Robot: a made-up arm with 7 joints. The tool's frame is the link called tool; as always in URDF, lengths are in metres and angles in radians. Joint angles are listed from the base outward.
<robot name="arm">
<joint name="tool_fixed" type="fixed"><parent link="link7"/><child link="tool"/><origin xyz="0 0 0"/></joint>
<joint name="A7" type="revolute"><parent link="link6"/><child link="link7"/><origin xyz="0.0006 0.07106 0.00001" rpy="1.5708 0 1.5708"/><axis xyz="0 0 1"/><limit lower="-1.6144" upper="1.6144"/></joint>
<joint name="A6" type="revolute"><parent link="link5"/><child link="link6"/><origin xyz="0.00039 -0.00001 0.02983" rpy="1.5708 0 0"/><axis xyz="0 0 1"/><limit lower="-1.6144" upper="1.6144"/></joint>
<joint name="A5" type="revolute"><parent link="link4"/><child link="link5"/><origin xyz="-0.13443 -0.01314 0.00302" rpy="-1.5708 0 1.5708"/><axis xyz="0 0 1"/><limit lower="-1.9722" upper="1.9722"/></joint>
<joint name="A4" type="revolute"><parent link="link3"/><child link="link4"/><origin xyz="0 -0.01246 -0.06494" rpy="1.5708 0 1.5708"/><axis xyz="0 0 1"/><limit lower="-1.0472" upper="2.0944"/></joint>
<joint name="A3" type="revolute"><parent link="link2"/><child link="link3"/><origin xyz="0.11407 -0.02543 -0.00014" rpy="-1.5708 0 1.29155"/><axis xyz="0 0 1"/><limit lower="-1.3" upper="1.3"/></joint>
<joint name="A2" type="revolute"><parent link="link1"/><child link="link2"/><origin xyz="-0.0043 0.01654 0.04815" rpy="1.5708 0 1.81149"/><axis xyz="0 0 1"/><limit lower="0" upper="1.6"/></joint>
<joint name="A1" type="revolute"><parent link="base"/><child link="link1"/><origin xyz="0 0 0" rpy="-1.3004 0.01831 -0.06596"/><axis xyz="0 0 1"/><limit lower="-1.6" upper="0.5"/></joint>
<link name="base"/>
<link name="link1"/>
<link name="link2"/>
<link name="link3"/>
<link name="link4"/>
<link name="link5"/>
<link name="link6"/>
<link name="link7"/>
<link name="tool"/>
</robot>
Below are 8 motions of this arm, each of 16 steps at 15 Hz.
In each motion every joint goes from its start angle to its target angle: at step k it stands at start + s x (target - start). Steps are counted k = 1, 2, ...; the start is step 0. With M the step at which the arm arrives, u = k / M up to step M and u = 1 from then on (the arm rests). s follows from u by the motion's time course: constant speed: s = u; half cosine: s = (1 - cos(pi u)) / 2; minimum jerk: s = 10 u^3 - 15 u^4 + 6 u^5.
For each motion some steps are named. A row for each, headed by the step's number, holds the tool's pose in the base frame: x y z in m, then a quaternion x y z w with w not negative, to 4 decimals.
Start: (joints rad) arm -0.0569 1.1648 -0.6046 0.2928 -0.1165 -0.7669 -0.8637
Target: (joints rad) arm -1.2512 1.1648 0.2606 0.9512 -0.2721 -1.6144 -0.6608
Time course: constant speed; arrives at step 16
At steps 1, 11, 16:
1: 0.1805 0.1994 -0.2066 0.3666 0.1551 -0.6703 0.6263
11: 0.2615 0.2469 0.0429 0.6061 -0.3902 -0.2771 0.6353
16: 0.2153 0.2714 0.1199 0.5825 -0.6306 -0.0232 0.5123

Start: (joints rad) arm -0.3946 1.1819 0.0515 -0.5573 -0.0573 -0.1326 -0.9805
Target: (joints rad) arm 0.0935 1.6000 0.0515 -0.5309 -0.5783 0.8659 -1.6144
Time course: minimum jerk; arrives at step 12
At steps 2, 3, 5, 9, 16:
2: 0.2241 0.0942 0.0178 0.6031 -0.0639 -0.5287 0.5938
3: 0.2271 0.0998 0.0114 0.5837 -0.0088 -0.5463 0.6007
5: 0.2330 0.1214 -0.0139 0.4912 0.1866 -0.5985 0.6048
9: 0.2133 0.1726 -0.0716 0.1682 0.5693 -0.6245 0.5076
16: 0.2046 0.1816 -0.0801 0.0948 0.6250 -0.6110 0.4764

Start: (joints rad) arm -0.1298 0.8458 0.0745 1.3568 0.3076 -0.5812 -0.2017
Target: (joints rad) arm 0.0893 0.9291 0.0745 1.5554 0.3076 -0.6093 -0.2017
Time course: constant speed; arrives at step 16
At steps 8, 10, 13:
8: 0.0060 0.3623 -0.2621 0.4006 0.5463 -0.0382 0.7346
10: -0.0081 0.3659 -0.2579 0.3988 0.5654 -0.0346 0.7212
13: -0.0288 0.3709 -0.2505 0.3959 0.5932 -0.0290 0.7004

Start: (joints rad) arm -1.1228 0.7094 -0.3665 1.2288 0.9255 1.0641 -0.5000
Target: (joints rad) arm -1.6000 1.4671 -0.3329 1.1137 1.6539 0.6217 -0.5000
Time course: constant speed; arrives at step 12
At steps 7, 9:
7: 0.2823 0.3376 0.0773 0.6085 0.5078 0.4516 0.4099
9: 0.2525 0.3499 0.1238 0.6170 0.4928 0.4974 0.3592

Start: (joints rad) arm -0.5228 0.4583 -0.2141 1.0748 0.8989 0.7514 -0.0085
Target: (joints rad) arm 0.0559 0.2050 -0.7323 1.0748 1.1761 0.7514 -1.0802
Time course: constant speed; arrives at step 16
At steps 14, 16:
14: 0.0055 0.1316 -0.3946 0.4257 0.8009 -0.3950 0.1462
16: -0.0250 0.1147 -0.3962 0.3800 0.8107 -0.4382 0.0798

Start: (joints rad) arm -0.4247 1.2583 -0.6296 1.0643 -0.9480 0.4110 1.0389
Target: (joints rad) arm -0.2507 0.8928 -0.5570 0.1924 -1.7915 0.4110 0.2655
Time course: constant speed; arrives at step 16
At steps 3, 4, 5, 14, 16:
3: 0.1640 0.3514 -0.2140 0.3348 0.4280 0.5772 0.6095
4: 0.1697 0.3360 -0.2243 0.2914 0.4474 0.5445 0.6469
5: 0.1748 0.3199 -0.2337 0.2462 0.4652 0.5092 0.6810
14: 0.1957 0.1632 -0.2656 -0.2082 0.5336 0.1180 0.8112
16: 0.1949 0.1301 -0.2595 -0.3107 0.5218 0.0252 0.7941

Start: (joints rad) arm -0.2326 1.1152 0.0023 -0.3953 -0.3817 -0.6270 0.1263
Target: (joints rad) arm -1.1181 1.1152 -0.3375 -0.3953 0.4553 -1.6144 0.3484
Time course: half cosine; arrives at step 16
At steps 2, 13, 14, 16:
2: 0.2126 0.1091 -0.0131 0.2516 -0.4638 -0.2187 0.8208
13: 0.1721 0.0402 0.0316 0.2875 -0.8217 -0.4560 0.1850
14: 0.1713 0.0392 0.0322 0.2885 -0.8209 -0.4703 0.1475
16: 0.1709 0.0386 0.0328 0.2895 -0.8186 -0.4820 0.1168

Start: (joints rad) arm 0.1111 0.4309 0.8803 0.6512 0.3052 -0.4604 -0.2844
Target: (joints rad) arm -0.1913 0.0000 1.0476 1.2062 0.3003 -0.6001 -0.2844
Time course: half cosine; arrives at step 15
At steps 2, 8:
2: 0.0408 0.3237 -0.2520 0.2834 0.2704 0.2080 0.8963
8: 0.0354 0.2494 -0.3369 0.0843 0.2997 0.2365 0.9204

